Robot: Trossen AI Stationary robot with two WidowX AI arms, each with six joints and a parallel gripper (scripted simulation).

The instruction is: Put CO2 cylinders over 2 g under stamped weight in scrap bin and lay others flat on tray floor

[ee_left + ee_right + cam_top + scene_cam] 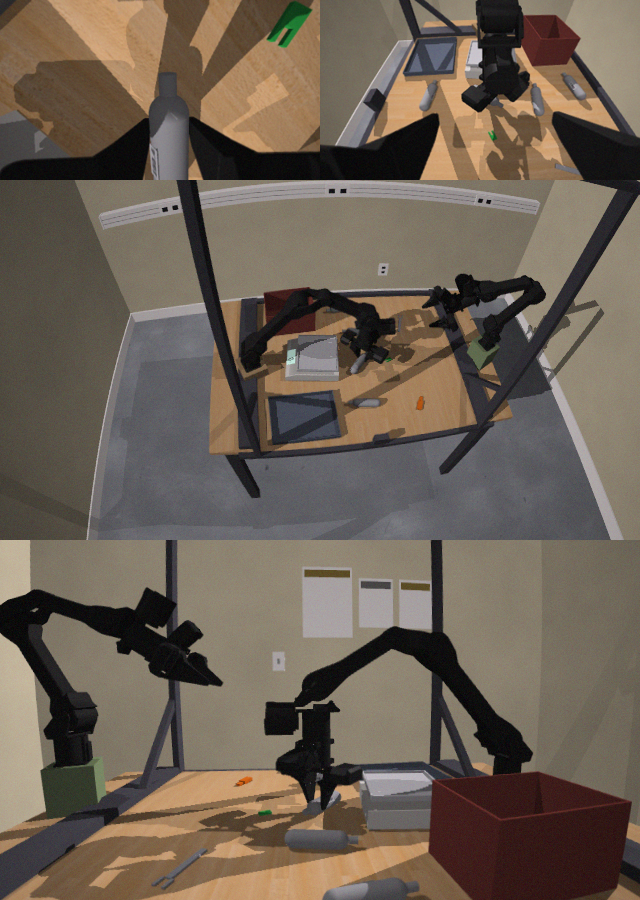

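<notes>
Now: left hand 11 cm to the left of the green piece and 4 cm above it. The rest, counted from my left hand: grey wrench: 21 cm ahead, 21 cm to the right, 4 cm below; then orange piece: 21 cm behind, 20 cm to the right, 4 cm below; then tray: 24 cm behind, 24 cm to the left, 4 cm below.
</notes>
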